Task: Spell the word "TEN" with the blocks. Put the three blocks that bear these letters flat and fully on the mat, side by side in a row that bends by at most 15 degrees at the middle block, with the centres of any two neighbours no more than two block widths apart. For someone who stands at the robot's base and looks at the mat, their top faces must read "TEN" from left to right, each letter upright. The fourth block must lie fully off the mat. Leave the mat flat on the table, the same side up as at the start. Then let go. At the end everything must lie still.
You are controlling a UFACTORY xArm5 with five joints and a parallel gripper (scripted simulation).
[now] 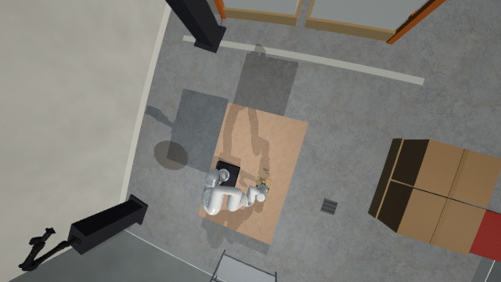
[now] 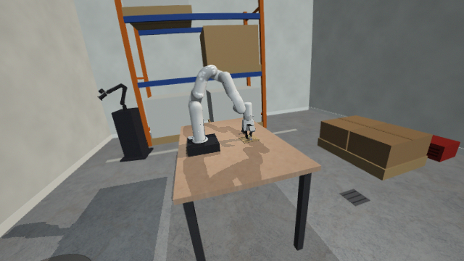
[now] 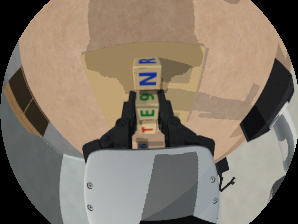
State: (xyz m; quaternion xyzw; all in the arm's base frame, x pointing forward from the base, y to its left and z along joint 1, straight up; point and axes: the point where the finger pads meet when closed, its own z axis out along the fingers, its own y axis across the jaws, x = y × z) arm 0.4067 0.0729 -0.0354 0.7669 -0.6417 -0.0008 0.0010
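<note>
Now: the tan mat 30 mm below my hand.
</note>
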